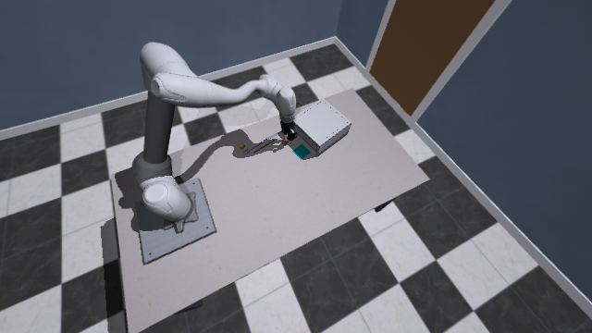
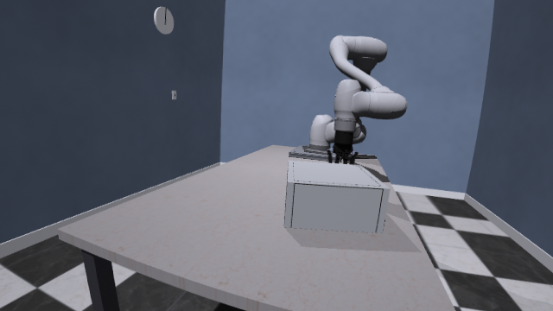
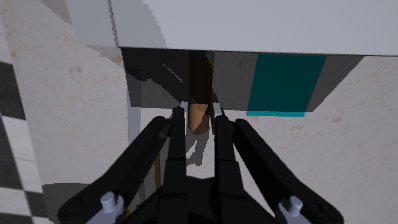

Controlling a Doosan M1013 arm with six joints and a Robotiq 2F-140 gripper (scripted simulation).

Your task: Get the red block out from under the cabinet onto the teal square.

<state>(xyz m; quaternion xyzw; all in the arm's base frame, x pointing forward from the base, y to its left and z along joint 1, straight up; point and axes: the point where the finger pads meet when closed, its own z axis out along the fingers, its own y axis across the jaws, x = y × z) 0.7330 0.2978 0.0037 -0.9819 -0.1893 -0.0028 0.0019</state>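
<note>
My gripper is now 70 mm short of the teal square, 100 mm to the left of it and 40 mm above it. Round my hand: grey bar: 70 mm behind, 80 mm to the left, 40 mm below; thin brown stick: 170 mm behind, 10 mm to the left, 40 mm below; hook tool: 130 mm ahead, 10 mm to the left, 30 mm below.
</note>
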